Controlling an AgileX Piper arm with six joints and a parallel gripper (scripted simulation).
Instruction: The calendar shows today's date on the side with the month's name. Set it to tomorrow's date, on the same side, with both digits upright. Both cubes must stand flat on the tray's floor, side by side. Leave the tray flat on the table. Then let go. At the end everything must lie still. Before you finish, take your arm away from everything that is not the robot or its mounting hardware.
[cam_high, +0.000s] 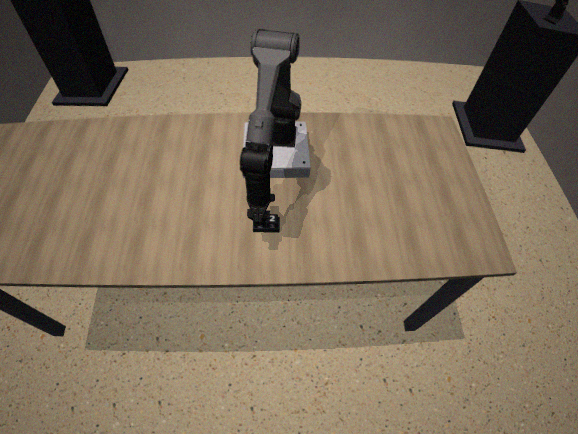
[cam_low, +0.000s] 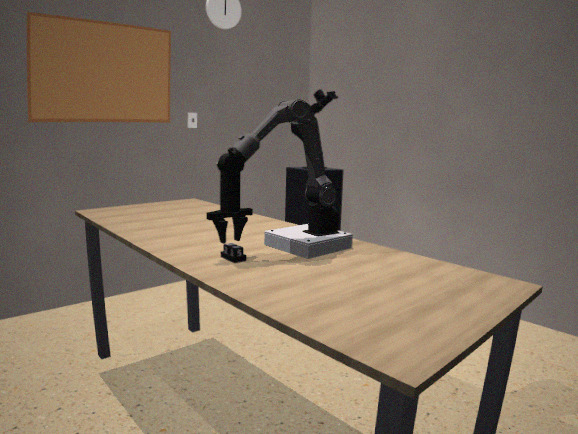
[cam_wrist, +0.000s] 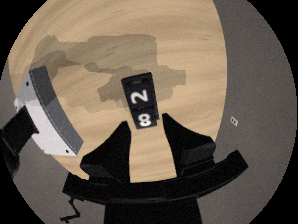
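My hand is 4 cm above the black calendar tray and 2 cm to the right of it.
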